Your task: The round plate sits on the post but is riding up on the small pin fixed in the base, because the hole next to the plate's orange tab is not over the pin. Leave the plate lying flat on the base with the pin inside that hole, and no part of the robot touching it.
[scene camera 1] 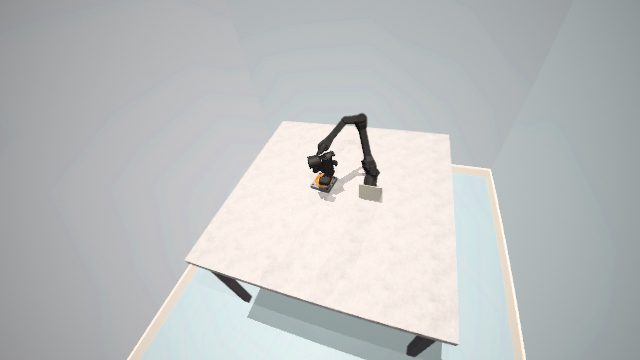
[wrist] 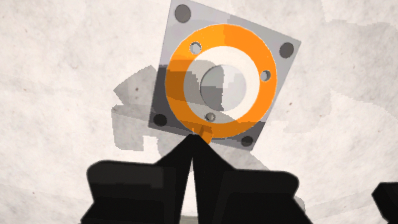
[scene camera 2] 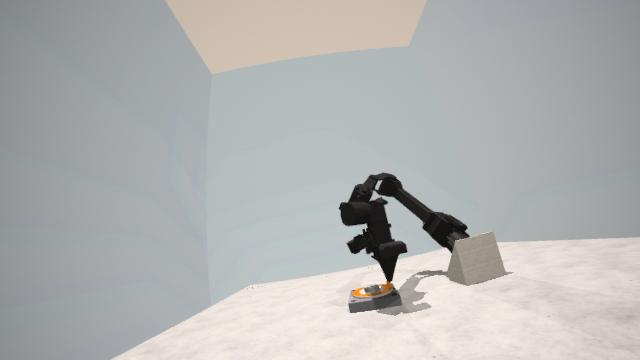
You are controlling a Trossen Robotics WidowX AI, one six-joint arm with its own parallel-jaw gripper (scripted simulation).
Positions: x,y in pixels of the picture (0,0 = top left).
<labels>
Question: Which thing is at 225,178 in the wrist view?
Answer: My gripper.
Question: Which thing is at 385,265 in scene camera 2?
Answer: My gripper.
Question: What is my gripper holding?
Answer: Nothing.
</labels>
